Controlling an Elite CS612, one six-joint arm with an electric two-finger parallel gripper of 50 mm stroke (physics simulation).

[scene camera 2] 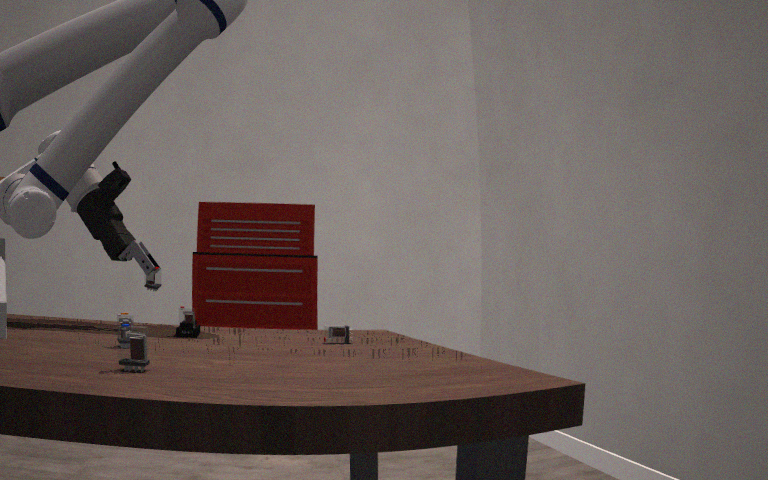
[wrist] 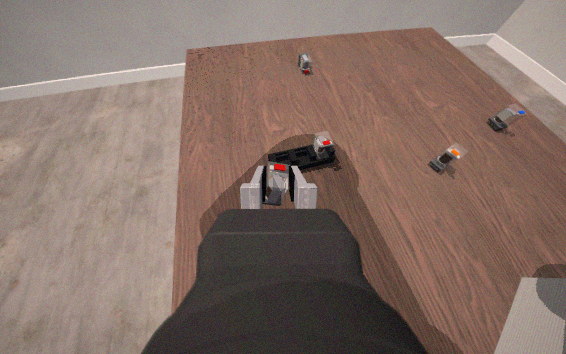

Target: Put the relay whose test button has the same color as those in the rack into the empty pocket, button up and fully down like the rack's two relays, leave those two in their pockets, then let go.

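Places are measured from the arm's base along level axes (x right, y up, z back), in metres.
Pixels of known places: gripper, fingertip midpoint: [scene camera 2: 154,271] [wrist: 277,176].
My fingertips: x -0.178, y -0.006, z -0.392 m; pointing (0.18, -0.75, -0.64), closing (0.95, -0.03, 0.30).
Note:
Ahead of a thing's pixels: the offset from my fingertips to its top centre. Level surfaces: height alone.
My gripper [scene camera 2: 150,269] [wrist: 277,176] is shut on a red-button relay {dx -0.005, dy +0.012, dz +0.003 m} [scene camera 2: 152,280] [wrist: 276,181], held in the air above the table. Its pins point down in the scene view; its button is at the top. The black rack {dx +0.062, dy -0.083, dz -0.070 m} [scene camera 2: 187,331] [wrist: 301,157] stands below and beyond it in the wrist view. One red-button relay {dx +0.094, dy -0.058, dz -0.069 m} [scene camera 2: 187,318] [wrist: 323,145] stands in the rack's right-end pocket in the wrist view; the other two pockets show no relay. Another red-button relay {dx +0.163, dy -0.079, dz -0.310 m} [scene camera 2: 338,334] [wrist: 304,63] lies on its side on the table. The held relay partly overlaps the rack's left end in the wrist view.
An orange-button relay {dx +0.284, dy -0.062, dz +0.010 m} [scene camera 2: 124,316] [wrist: 444,158] and a blue-button relay {dx +0.467, dy -0.062, dz -0.029 m} [scene camera 2: 137,347] [wrist: 505,118] stand upright on the wooden table {dy -0.106 m} [scene camera 2: 283,384] [wrist: 400,110], right of the rack in the wrist view. A red tool chest [scene camera 2: 254,285] stands behind the table in the scene view.

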